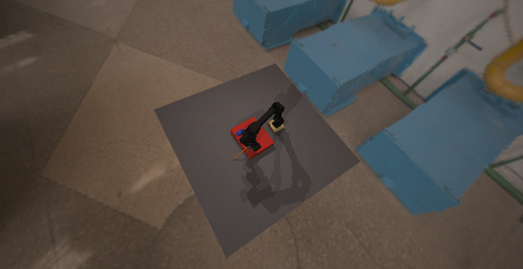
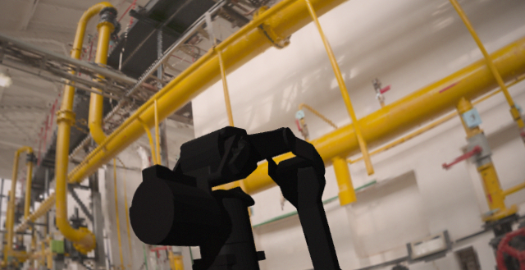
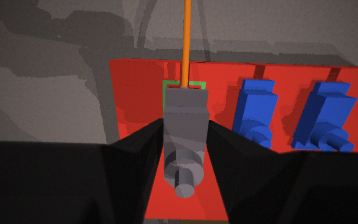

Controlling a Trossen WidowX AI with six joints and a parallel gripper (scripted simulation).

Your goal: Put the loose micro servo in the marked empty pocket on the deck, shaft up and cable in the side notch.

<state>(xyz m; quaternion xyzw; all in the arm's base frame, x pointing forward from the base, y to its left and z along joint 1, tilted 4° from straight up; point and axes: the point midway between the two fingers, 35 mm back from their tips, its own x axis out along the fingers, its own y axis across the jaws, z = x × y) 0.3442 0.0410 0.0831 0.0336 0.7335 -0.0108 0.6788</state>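
Now: the red deck 130 mm behind my gripper tip, 70 mm to the right of it and 80 mm below it.
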